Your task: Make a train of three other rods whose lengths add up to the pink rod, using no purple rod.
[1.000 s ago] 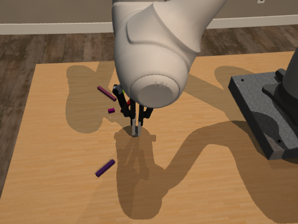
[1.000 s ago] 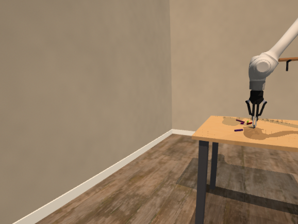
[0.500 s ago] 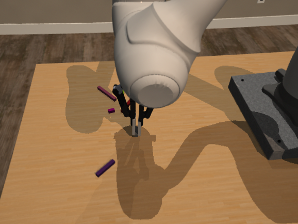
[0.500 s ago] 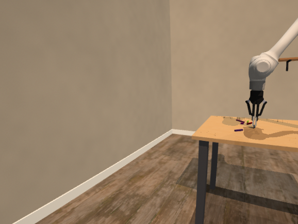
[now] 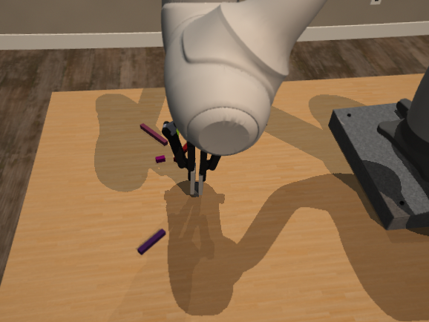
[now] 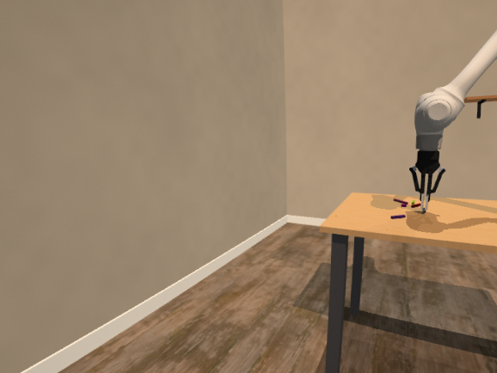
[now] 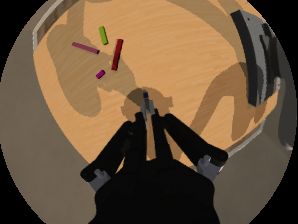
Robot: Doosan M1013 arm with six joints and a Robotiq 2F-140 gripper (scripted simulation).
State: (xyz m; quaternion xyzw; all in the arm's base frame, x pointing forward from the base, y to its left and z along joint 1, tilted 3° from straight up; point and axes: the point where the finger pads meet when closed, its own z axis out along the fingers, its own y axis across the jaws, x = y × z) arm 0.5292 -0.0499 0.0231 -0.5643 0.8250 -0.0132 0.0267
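Now: the grey rod 30 mm below my hand. From my hand the other things lie so: magenta rod 120 mm to the right, 50 mm ahead, 40 mm below; blue rod 40 mm below, 20 mm to the right, 10 mm behind; red rod 130 mm to the right, 40 mm below, 10 mm behind.
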